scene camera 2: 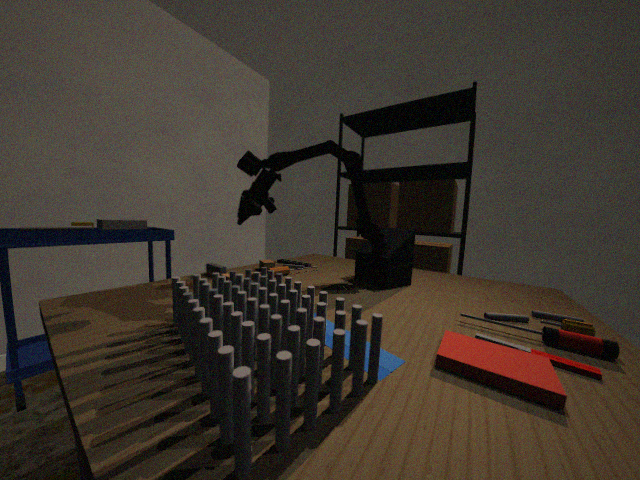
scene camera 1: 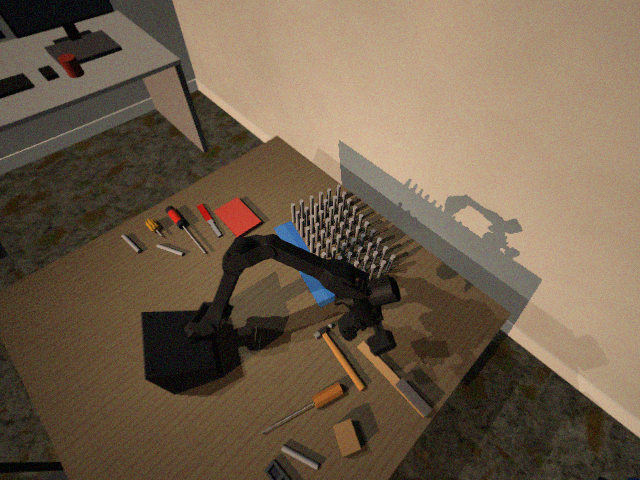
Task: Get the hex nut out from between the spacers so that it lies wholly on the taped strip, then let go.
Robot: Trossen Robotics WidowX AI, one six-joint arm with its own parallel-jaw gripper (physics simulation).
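Places are measured from the arm's base along level axes (x ahead, y left, z up), in metres.
Pixels of known places: gripper, between the fingertips: (scene camera 2: 238,220); arm's base, origin of its link: (scene camera 2: 381,248) (scene camera 1: 194,330).
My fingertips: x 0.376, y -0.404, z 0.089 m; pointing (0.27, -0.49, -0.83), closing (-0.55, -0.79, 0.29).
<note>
For each thing: its middle in the pictures, then the offset to it from my fingertips. "spot": a spot on its surface instead.
- blue taped strip, a spot on its surface: (scene camera 2: 390,362) (scene camera 1: 280,228) spot: dx +0.111, dy +0.602, dz -0.234 m
- hammer, middle of its body: (scene camera 1: 342,356) dx -0.076, dy +0.066, dz -0.225 m
- file, middle of its body: (scene camera 1: 392,376) (scene camera 2: 226,273) dx -0.008, dy -0.085, dz -0.213 m
- orange-handled screwdriver, middle of its body: (scene camera 1: 302,409) (scene camera 2: 295,269) dx -0.276, dy +0.040, dz -0.217 m
- wooden block, middle of its body: (scene camera 1: 346,437) (scene camera 2: 267,265) dx -0.232, dy -0.100, dz -0.213 m
- red slab, middle of its body: (scene camera 2: 492,361) (scene camera 1: 238,217) dx +0.012, dy +0.759, dz -0.224 m
- red knife, middle of its body: (scene camera 2: 530,352) (scene camera 1: 209,220) dx -0.082, dy +0.830, dz -0.230 m
- red-black screwdriver, middle of its body: (scene camera 2: 528,330) (scene camera 1: 186,230) dx -0.179, dy +0.839, dz -0.218 m
The spacers (scene camera 1: 338,193) (scene camera 2: 283,392) are many thin grey upright posts in close rows on the wooden table. The blue taped strip (scene camera 1: 284,229) (scene camera 2: 390,362) lies flat along the side of the rows nearer the arm's base. The arm crosses over part of it in the scene camera 1 view. The hex nut cannot be made out in either view; the posts and the arm hide much of the ground between the rows. My gripper (scene camera 1: 366,334) (scene camera 2: 259,209) is open and empty. It hangs high above the table, beyond the strip's end, on the hammer's side.
A hammer (scene camera 1: 343,360), a file (scene camera 1: 412,396), an orange-handled screwdriver (scene camera 1: 328,395) and a wooden block (scene camera 1: 346,437) lie near the gripper's side. A red slab (scene camera 1: 237,216) (scene camera 2: 498,366), a red knife (scene camera 1: 204,212) and a red-black screwdriver (scene camera 1: 176,216) lie beyond the strip's other end.
</note>
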